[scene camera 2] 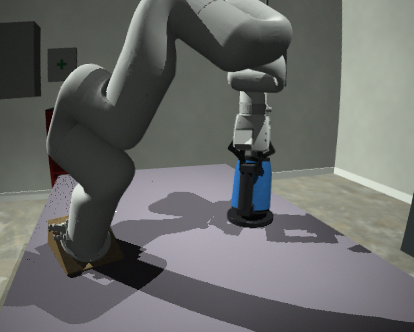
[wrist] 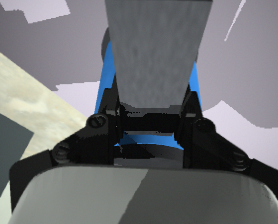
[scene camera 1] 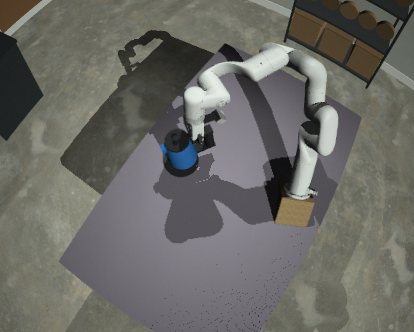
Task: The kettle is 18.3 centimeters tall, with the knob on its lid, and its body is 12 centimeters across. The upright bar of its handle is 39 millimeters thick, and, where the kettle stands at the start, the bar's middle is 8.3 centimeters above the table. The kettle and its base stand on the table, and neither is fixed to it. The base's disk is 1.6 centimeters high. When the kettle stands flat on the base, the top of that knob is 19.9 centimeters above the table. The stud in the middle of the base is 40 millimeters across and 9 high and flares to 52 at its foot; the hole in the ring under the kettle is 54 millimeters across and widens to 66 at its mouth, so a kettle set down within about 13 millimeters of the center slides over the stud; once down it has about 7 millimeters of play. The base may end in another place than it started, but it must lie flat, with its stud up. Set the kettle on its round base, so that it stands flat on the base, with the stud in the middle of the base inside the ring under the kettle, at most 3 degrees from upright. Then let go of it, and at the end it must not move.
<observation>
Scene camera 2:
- gripper: 250, 174
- blue kettle: 250, 196
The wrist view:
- gripper: 150, 87
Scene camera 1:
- blue kettle: 183, 154
</observation>
